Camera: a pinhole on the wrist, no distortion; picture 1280 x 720 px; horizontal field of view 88.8 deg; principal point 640.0 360.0 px. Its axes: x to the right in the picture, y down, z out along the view. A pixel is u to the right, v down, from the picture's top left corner.
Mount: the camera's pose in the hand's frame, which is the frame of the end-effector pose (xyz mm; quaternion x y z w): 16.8 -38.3 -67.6 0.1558 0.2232 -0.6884 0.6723
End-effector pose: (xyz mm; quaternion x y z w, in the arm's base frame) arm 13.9 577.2 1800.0 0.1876 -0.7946 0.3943 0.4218
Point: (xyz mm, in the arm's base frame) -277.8 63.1 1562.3
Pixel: 225 215
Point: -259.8 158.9 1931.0
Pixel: 414 600
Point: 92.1 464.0 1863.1
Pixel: 863 247
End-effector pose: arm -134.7 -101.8 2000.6 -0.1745 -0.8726 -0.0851 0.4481
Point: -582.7 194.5 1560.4
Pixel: 47 198
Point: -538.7 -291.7 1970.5
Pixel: 746 505
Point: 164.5 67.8 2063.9
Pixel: behind the camera
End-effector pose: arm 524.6 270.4 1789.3 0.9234 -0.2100 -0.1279 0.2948
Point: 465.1 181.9 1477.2
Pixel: 383 304
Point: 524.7 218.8 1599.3
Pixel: 370 373
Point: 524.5 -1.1 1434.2
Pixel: 197 521
